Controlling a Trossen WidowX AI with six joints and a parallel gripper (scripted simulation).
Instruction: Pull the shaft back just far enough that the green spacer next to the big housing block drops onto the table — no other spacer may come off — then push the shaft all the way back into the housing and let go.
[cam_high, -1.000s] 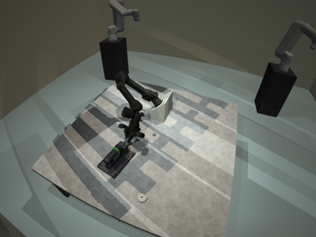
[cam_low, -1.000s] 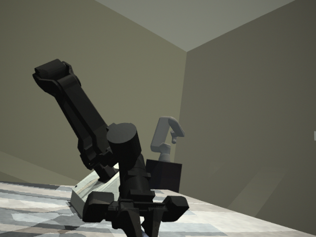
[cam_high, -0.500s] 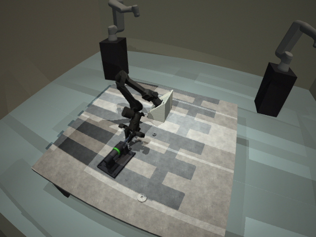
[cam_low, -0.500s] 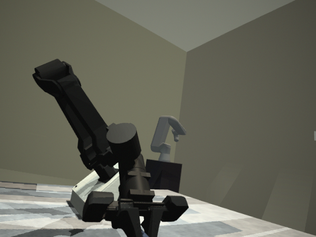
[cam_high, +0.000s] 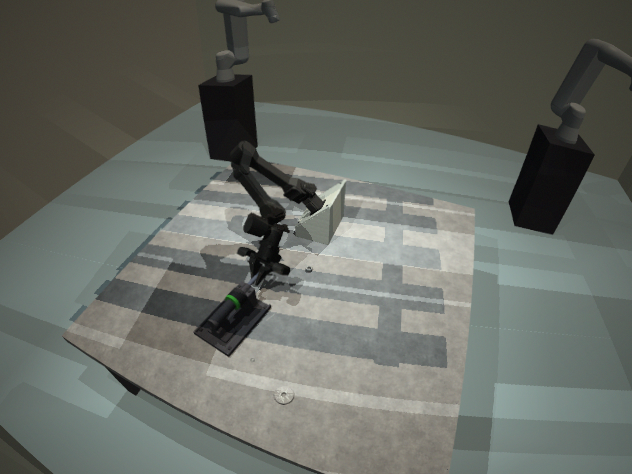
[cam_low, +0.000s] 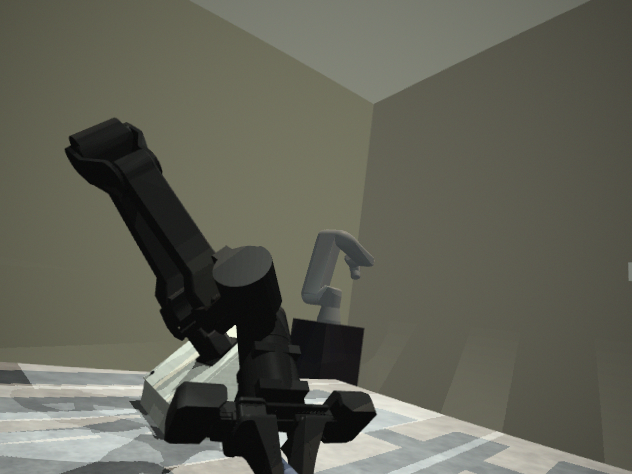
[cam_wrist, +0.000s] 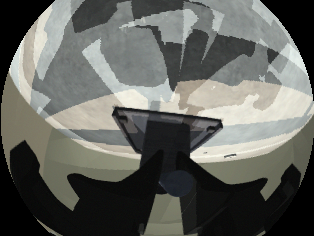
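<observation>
The blue-grey shaft lies 6 cm ahead of my gripper tip, 2 cm above it and 1 cm to the right of it. Round my gripper tip: green spacer 11 cm ahead, 3 cm to the right, 2 cm above.
</observation>
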